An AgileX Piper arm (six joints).
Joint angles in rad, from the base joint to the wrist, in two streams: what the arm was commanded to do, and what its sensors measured. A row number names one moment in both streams.
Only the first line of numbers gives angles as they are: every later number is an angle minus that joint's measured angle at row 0.
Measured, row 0:
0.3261, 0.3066, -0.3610, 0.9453, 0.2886, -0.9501
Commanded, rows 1 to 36:
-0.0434, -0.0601, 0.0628, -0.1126, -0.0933, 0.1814
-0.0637, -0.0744, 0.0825, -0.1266, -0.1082, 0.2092
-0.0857, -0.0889, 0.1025, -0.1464, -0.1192, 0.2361
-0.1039, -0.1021, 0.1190, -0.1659, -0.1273, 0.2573
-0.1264, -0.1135, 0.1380, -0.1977, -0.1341, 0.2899
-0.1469, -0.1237, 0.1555, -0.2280, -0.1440, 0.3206
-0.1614, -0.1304, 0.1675, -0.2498, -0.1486, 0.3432
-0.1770, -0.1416, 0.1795, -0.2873, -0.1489, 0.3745
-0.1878, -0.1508, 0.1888, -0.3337, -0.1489, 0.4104
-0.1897, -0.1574, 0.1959, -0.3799, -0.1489, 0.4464
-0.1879, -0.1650, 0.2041, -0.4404, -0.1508, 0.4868
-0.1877, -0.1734, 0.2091, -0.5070, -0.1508, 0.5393
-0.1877, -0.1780, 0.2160, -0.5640, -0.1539, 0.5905
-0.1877, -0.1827, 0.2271, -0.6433, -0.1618, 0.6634
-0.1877, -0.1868, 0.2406, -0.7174, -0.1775, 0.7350
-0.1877, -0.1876, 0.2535, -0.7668, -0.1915, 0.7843
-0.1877, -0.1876, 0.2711, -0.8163, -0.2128, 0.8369
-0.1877, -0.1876, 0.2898, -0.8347, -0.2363, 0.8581
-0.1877, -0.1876, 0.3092, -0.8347, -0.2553, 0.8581
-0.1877, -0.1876, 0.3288, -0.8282, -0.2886, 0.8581
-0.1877, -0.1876, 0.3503, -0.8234, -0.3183, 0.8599
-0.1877, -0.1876, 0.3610, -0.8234, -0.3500, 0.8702
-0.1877, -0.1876, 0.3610, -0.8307, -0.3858, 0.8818
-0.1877, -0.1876, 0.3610, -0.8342, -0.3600, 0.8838
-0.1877, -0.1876, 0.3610, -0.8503, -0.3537, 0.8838
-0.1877, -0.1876, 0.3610, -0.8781, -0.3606, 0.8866
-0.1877, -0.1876, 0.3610, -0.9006, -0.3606, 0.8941
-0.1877, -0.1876, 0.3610, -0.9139, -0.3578, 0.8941
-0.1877, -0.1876, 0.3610, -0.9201, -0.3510, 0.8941
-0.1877, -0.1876, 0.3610, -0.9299, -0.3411, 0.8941
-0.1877, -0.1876, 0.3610, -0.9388, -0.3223, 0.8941
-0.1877, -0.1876, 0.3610, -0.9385, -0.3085, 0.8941
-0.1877, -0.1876, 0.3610, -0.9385, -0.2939, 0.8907
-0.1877, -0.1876, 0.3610, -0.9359, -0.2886, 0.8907
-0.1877, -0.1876, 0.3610, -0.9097, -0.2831, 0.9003
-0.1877, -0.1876, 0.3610, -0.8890, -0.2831, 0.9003
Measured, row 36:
-0.1806, -0.1824, 0.3577, -0.9200, -0.2989, 0.8911
